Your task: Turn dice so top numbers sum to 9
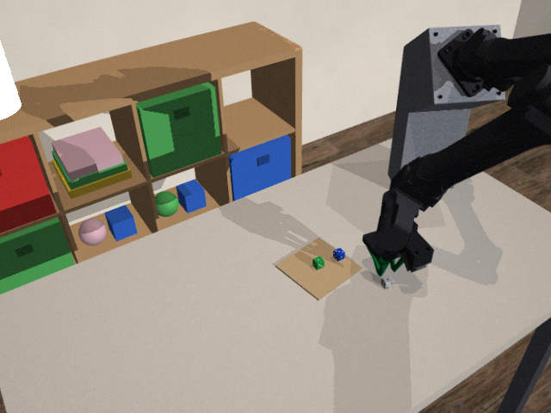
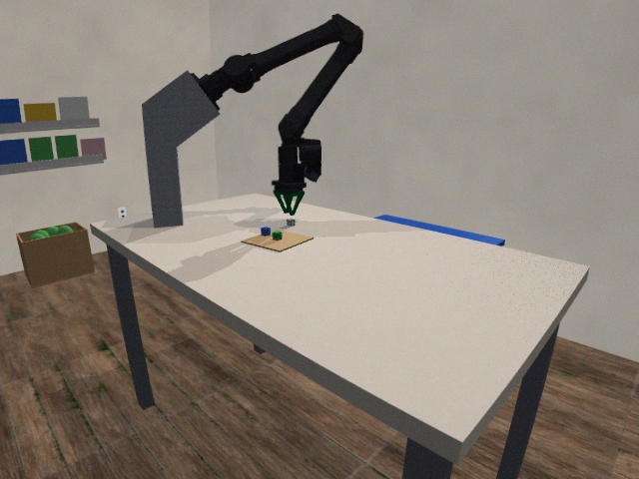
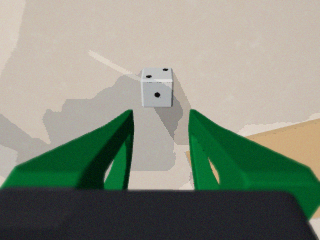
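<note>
Now: the white die 3 cm below my hand and 1 cm to the left of it. The rest, counted from my hand: tan mat (11 cm to the right, 10 cm ahead, 4 cm below); then green die (11 cm to the right, 10 cm ahead, 3 cm below); then blue die (12 cm to the right, 5 cm ahead, 3 cm below).
</note>
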